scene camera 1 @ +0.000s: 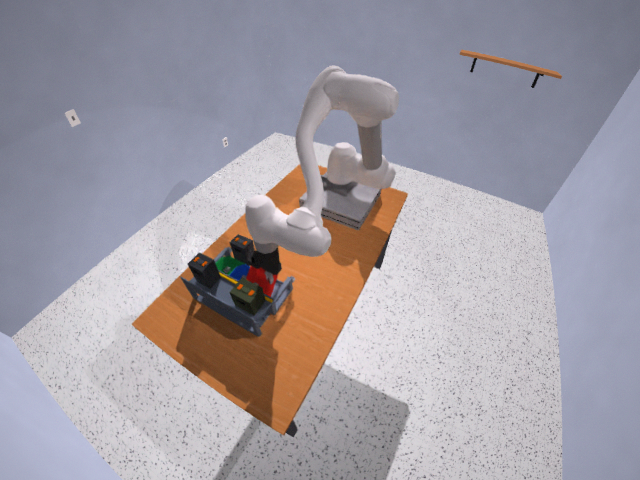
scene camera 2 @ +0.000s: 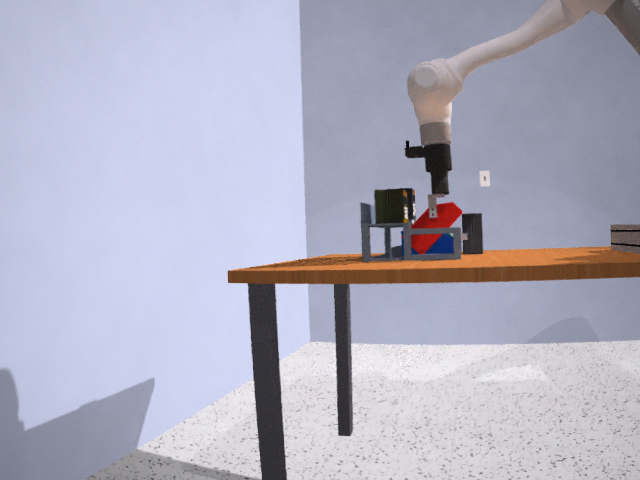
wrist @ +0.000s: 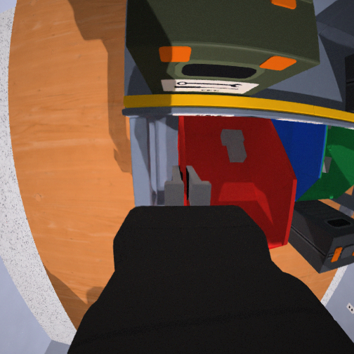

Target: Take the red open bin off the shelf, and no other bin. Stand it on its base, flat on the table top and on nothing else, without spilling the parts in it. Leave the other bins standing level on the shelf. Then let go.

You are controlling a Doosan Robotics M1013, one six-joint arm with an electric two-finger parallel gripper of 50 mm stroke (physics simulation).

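Frame: origin at the arm's base, x left, y back, z up, level; millimetres.
Where they show: gripper, fingertip midpoint: point(scene camera 1: 270, 281) point(scene camera 2: 433, 218); arm's base at its link origin: point(scene camera 1: 338, 185).
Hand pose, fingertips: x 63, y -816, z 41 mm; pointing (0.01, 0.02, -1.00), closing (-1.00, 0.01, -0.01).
Each offset is from my fingertips to the top centre of the thing. "*": to the spot under its first point.
The red open bin @[dx -48, dy -5, dz +42 mm] point(scene camera 1: 256, 281) point(scene camera 2: 442, 223) point(wrist: 265, 170) is tilted steeply in scene camera 2, its end away from the upper tier raised and its other end low inside the shelf @[* dx +56, dy +6, dz -104 mm] point(scene camera 2: 435, 256) point(wrist: 142, 160). Grey parts point(wrist: 234, 145) lie together inside it, near the end by the yellow strip. My gripper point(scene camera 2: 433, 211) point(wrist: 181, 176) is shut on one side wall of the red bin. The blue bin @[dx -150, dy -23, dz -32 mm] point(scene camera 1: 239, 272) point(scene camera 2: 443, 245) point(wrist: 302, 145) is beside it, and the green bin @[dx -250, dy -22, dz -32 mm] point(scene camera 1: 225, 265) point(wrist: 342, 175) is beyond. Whether the red bin touches the shelf or blue bin is hard to tell.
A dark green case @[dx -20, dy -120, dz +84 mm] point(scene camera 1: 247, 298) point(scene camera 2: 390, 206) point(wrist: 225, 30) stands on the upper tier, beside the yellow strip point(wrist: 240, 104). A black case @[dx -251, dy -118, dz +109 mm] point(scene camera 1: 204, 271) stands at its other end. Another black case @[dx -246, dy +111, dz +18 mm] point(scene camera 1: 241, 249) point(scene camera 2: 473, 233) point(wrist: 320, 235) stands on the table point(scene camera 1: 320, 310) point(scene camera 2: 516, 271) point(wrist: 65, 125).
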